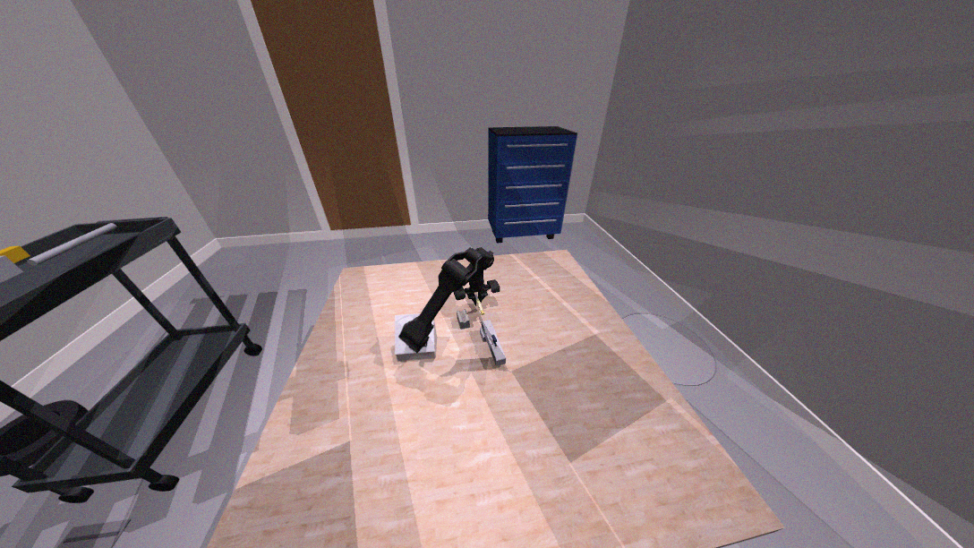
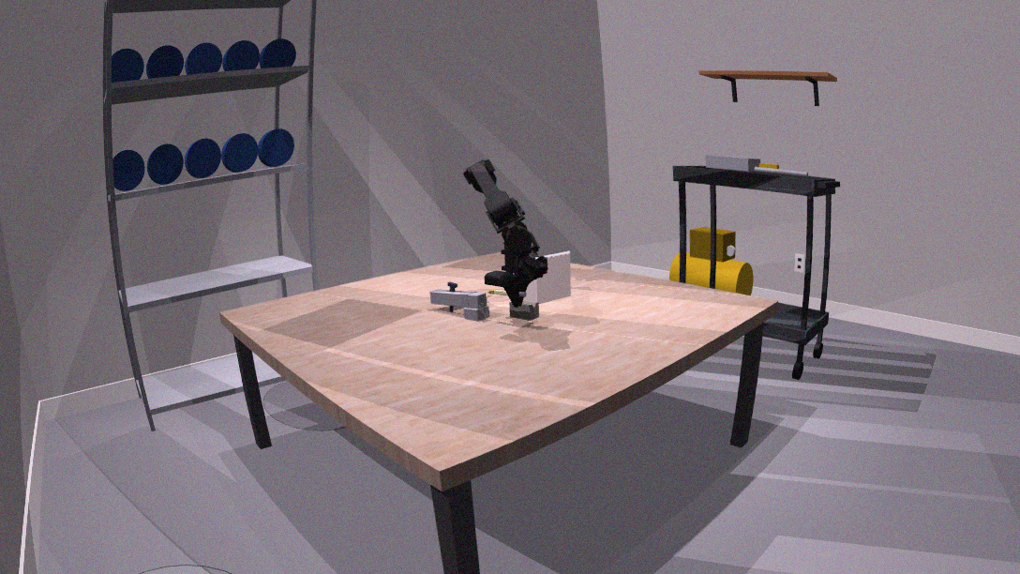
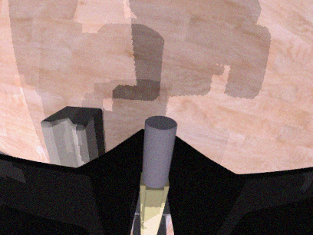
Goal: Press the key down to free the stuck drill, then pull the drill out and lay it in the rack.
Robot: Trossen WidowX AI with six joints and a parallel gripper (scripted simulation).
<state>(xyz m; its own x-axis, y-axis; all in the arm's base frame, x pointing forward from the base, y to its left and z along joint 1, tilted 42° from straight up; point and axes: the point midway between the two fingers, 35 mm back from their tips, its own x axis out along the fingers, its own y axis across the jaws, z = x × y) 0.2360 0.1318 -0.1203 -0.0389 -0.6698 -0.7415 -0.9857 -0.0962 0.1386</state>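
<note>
Now: gripper tip 70 mm past the grey rack, 50 mm to the left of it and 30 mm above it. From my gripper tip the other things lie so: long grey fixture 200 mm to the right, 30 mm ahead, 10 mm below; drill 40 mm to the right, 30 mm above, 10 mm ahead; black key 220 mm to the right, 40 mm ahead.
</note>
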